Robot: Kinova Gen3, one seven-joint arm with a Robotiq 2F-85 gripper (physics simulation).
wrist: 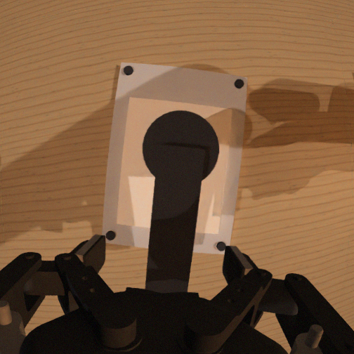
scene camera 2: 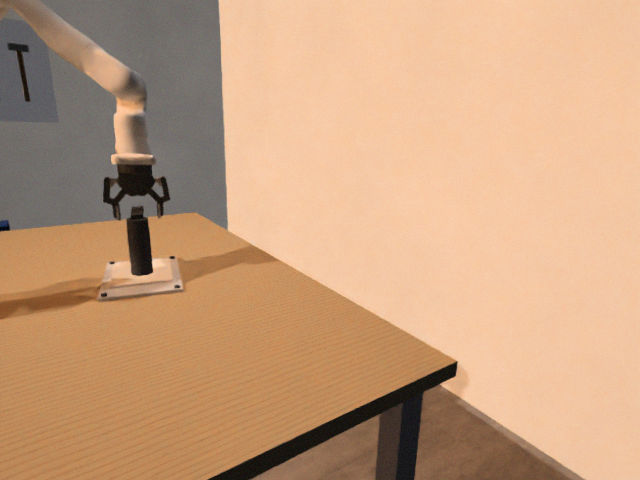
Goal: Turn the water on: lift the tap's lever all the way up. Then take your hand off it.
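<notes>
The tap is a dark upright post [scene camera 2: 140,248] [wrist: 180,127] on a pale base plate [scene camera 2: 105,287] [wrist: 111,165] with dark bolts at its corners. Its dark lever [scene camera 2: 136,212] [wrist: 171,235] shows at the top of the post in the scene view. In the wrist view it runs from the post's round top down to the gripper body, which hides its end. The lever's exact tilt is hard to tell. My gripper [scene camera 2: 138,216] [wrist: 164,253] points down and is open, with one finger on each side of the lever and a visible gap on both sides.
The tap's plate lies on the wooden table [scene camera 2: 248,351] [wrist: 300,40]. A pale wall [scene camera 2: 439,155] rises beyond the table's right edge. A poster [scene camera 2: 38,77] with a hammer picture hangs on the grey wall. Part of a blue object [scene camera 2: 4,225] shows at the far left.
</notes>
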